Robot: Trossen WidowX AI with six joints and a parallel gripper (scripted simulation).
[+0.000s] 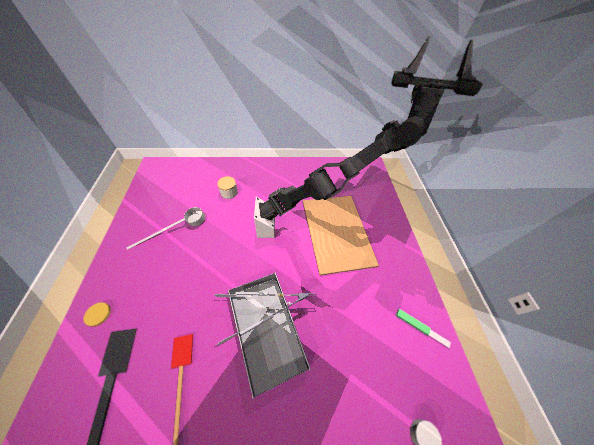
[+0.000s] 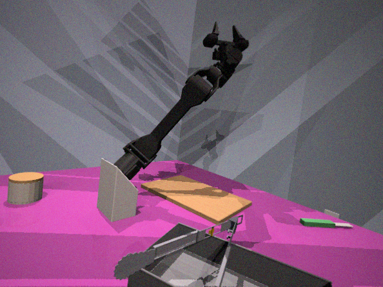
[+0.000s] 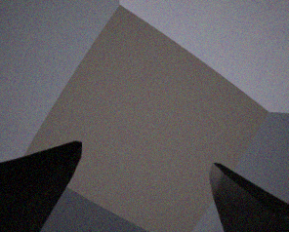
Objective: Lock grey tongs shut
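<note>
My gripper tip is now 630 mm above the yellow piece, 410 mm to the left of it and 290 mm short of it. Also, from my gripper tip: green-handled knife (690 mm below, 480 mm ahead, 50 mm to the left); then wooden board (690 mm below, 130 mm to the right, 50 mm ahead); then roasting tin (670 mm below, 470 mm to the right, 370 mm ahead).
</note>
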